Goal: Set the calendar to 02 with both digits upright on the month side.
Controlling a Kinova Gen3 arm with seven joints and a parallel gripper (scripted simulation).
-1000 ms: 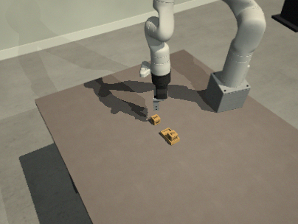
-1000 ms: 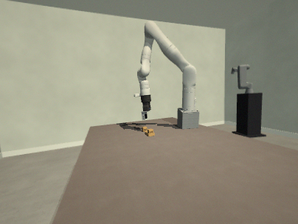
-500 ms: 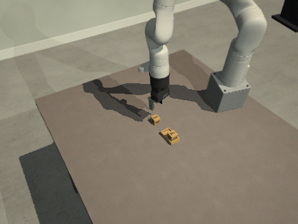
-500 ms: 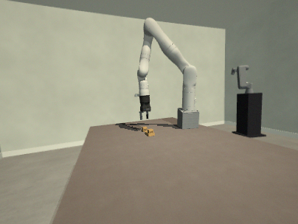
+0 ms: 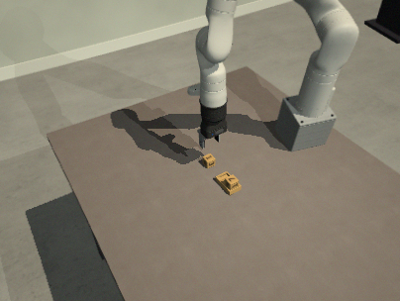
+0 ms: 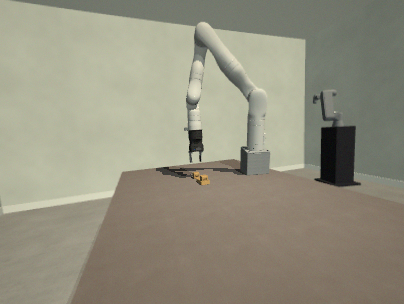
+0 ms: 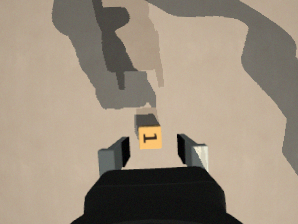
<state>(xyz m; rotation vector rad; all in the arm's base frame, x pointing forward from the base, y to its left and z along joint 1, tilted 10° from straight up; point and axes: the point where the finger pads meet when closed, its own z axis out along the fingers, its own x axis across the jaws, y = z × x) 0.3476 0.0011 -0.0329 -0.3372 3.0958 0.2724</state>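
The orange cube is 9 cm below my hand. The rest, counted from my hand: tray (11 cm to the left, 10 cm below, 2 cm behind).
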